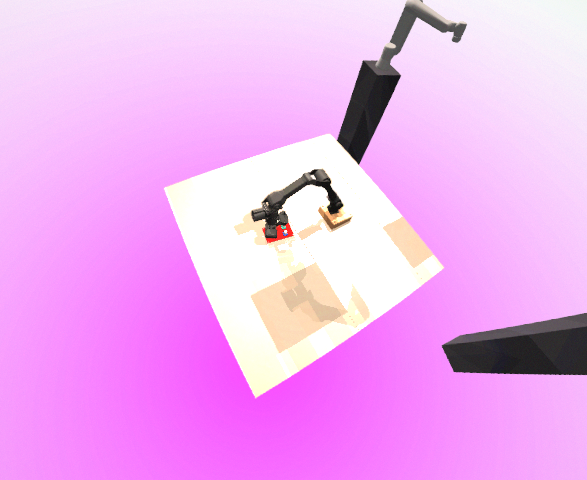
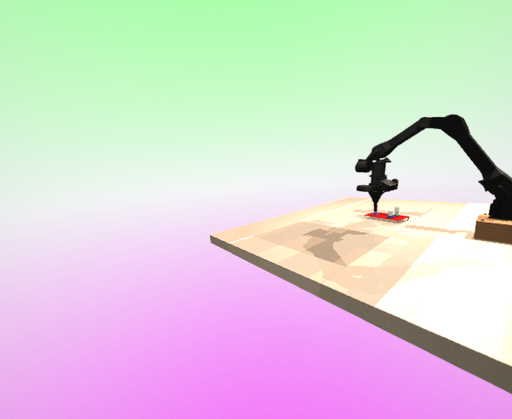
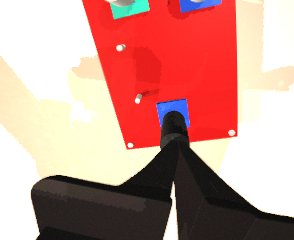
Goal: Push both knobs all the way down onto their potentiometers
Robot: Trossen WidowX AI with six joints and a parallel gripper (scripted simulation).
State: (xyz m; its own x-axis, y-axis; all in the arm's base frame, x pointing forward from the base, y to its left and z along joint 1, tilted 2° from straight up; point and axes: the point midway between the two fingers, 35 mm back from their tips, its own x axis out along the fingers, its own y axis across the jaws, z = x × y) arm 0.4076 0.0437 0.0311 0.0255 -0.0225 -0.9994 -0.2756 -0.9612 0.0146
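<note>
Right now my gripper tip is 2 cm above the black knob. Also, from my gripper tip: grey knob (9 cm behind, 2 cm to the right, 2 cm below).
</note>
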